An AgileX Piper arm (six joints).
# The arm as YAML. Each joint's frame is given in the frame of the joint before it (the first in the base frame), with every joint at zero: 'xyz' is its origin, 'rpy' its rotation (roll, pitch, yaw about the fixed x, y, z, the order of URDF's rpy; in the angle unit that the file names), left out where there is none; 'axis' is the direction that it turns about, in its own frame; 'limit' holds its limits. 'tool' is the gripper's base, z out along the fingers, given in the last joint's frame.
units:
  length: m
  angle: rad
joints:
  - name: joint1
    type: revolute
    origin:
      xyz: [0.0, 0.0, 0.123]
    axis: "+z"
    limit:
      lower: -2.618
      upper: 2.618
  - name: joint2
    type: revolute
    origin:
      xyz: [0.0, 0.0, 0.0]
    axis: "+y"
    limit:
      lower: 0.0
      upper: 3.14
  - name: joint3
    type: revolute
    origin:
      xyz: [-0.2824, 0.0, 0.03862]
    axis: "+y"
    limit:
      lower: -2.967
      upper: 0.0
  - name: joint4
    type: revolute
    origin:
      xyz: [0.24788, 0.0, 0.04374]
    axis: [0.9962, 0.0, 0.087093]
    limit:
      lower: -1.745
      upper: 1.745
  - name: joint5
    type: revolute
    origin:
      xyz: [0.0, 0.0, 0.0]
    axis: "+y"
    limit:
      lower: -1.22
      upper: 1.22
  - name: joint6
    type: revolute
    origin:
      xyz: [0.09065, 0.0, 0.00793]
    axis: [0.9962, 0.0, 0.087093]
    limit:
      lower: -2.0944
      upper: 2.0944
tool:
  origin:
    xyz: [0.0, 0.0, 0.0]
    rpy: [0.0, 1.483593, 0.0]
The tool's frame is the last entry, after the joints.
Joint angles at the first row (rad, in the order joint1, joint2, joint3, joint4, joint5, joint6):
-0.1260 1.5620 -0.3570 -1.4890 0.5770 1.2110
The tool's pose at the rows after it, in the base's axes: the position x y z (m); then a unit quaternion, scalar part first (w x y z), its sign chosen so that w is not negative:
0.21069 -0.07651 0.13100 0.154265 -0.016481 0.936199 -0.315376
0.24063 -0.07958 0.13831 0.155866 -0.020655 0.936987 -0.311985
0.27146 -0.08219 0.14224 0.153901 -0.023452 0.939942 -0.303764
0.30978 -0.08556 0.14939 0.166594 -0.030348 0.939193 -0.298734
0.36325 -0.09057 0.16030 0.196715 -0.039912 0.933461 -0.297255
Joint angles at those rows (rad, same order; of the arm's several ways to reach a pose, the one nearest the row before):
-0.1260 1.5750 -0.4440 -1.4630 0.5780 1.1440
-0.1260 1.6320 -0.5690 -1.3620 0.5790 1.0170
-0.1260 1.7040 -0.7000 -1.2520 0.5810 0.8900
-0.1260 1.7850 -0.8600 -1.1650 0.5820 0.7730
-0.1260 1.9000 -1.0890 -1.0840 0.5820 0.6490

